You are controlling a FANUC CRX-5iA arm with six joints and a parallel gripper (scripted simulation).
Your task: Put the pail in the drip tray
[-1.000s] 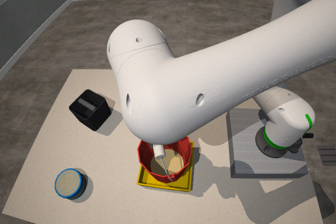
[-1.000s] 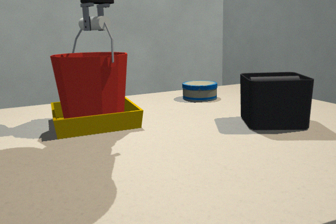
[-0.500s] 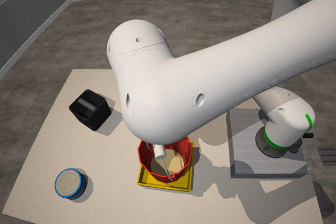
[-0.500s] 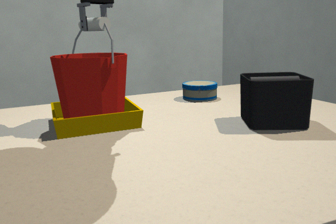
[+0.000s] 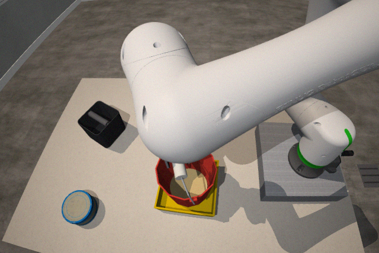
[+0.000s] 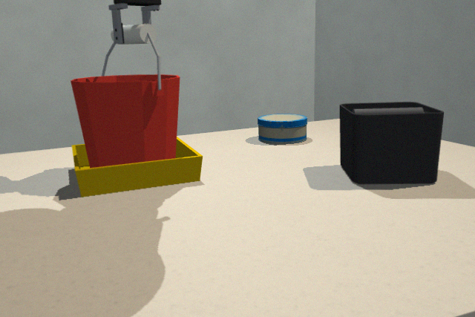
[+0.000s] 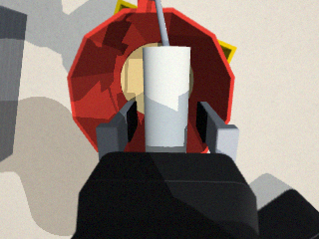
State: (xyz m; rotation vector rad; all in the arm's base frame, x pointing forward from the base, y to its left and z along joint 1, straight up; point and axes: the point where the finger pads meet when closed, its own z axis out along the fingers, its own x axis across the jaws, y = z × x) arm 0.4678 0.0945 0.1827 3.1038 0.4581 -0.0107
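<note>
Right now the red pail is 100 mm below my hand and 10 mm behind it. Round my hand: yellow drip tray: 250 mm below, 20 mm behind, 10 mm to the right; blue-rimmed round tin: 380 mm ahead, 230 mm below, 120 mm to the left.
</note>
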